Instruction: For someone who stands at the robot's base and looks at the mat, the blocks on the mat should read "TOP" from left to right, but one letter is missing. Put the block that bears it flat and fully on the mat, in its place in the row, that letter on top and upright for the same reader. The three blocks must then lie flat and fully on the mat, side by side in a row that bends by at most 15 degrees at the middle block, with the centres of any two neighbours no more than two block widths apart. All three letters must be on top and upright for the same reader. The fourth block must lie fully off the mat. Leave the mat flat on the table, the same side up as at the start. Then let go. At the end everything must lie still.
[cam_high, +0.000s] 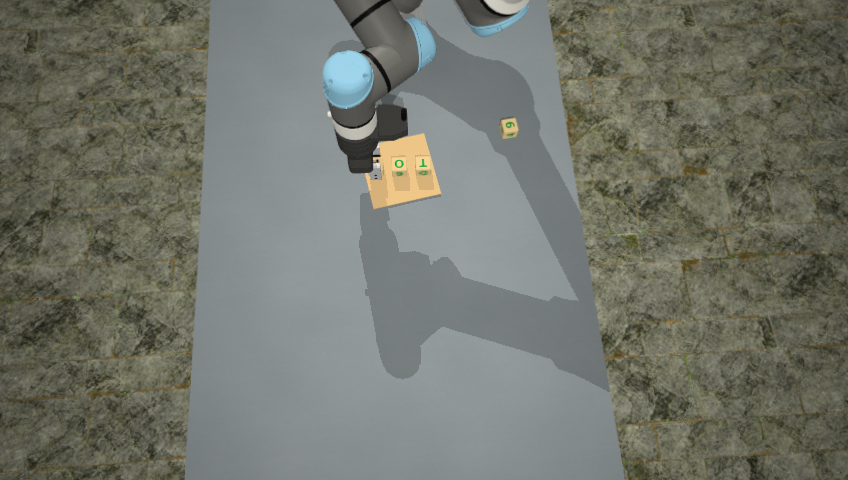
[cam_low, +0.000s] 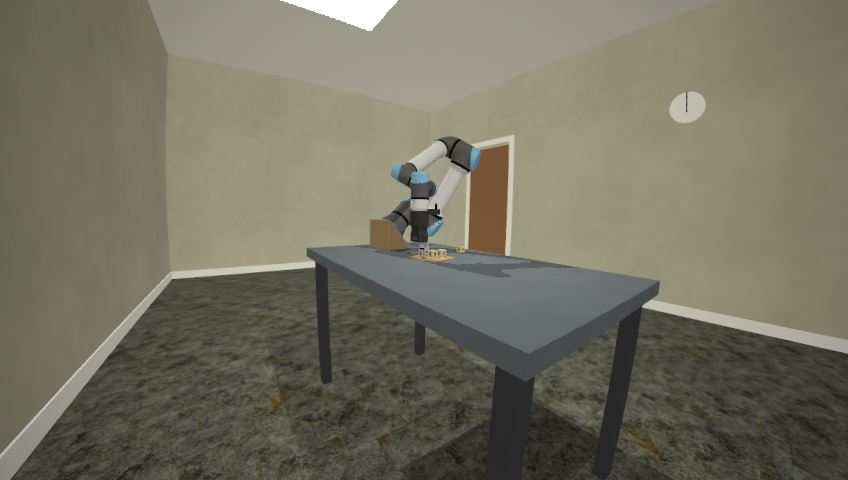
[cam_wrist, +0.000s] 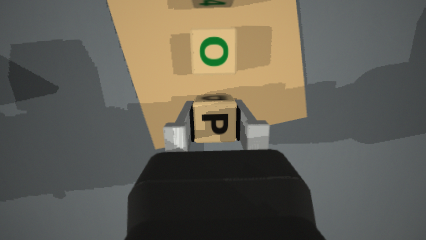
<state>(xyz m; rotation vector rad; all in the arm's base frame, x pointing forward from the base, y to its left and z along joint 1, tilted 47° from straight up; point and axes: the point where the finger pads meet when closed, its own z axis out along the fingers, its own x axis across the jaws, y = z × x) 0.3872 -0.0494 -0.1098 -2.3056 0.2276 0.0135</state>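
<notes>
The o block lies 10 mm ahead of my hand, 50 mm to the left of it and 10 mm below it. The rest, counted from my hand: t block (20 mm ahead, 90 mm to the left, 10 mm below).
</notes>
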